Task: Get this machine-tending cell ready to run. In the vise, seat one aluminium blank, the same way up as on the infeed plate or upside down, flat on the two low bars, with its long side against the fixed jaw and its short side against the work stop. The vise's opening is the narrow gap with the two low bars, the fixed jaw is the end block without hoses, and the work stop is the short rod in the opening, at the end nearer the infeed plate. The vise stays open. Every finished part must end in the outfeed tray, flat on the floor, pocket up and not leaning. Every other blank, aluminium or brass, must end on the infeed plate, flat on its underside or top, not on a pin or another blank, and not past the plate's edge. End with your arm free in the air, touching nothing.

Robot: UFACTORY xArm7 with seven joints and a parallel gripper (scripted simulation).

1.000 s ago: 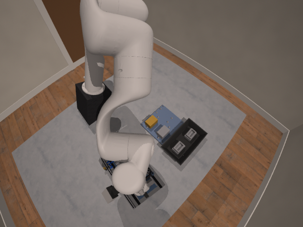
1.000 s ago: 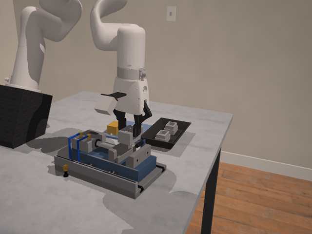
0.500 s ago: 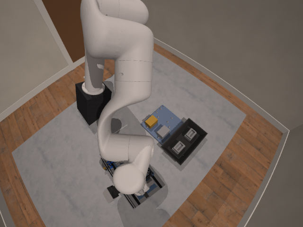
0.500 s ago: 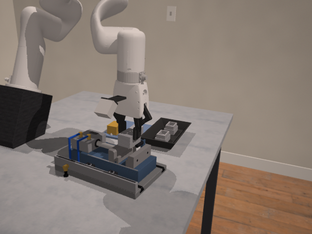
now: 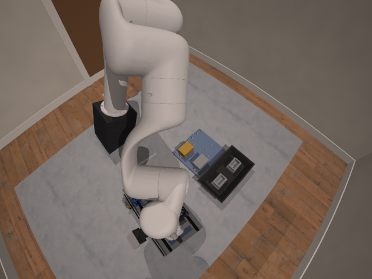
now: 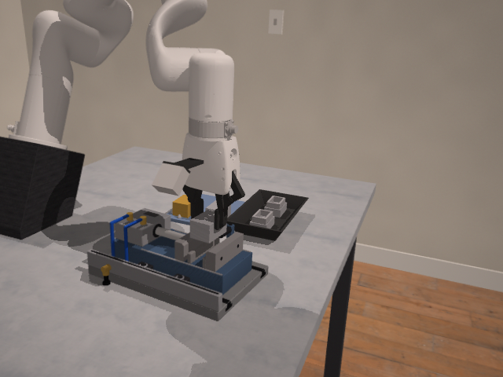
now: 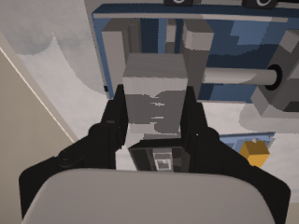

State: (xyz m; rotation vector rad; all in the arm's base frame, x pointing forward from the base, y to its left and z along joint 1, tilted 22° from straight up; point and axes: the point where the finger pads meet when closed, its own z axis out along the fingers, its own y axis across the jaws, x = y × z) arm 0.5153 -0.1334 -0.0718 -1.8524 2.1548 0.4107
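Now: hand 80 mm past the piston rod, 70 mm above it and 20 mm to the right of it. From my hand the other things lie so: grey rail (110 mm below, 80 mm to the right, 80 mm behind); then vise bed (110 mm below, 60 mm behind, 20 mm to the left); then brass blank (280 mm to the left, 190 mm behind, 120 mm below).
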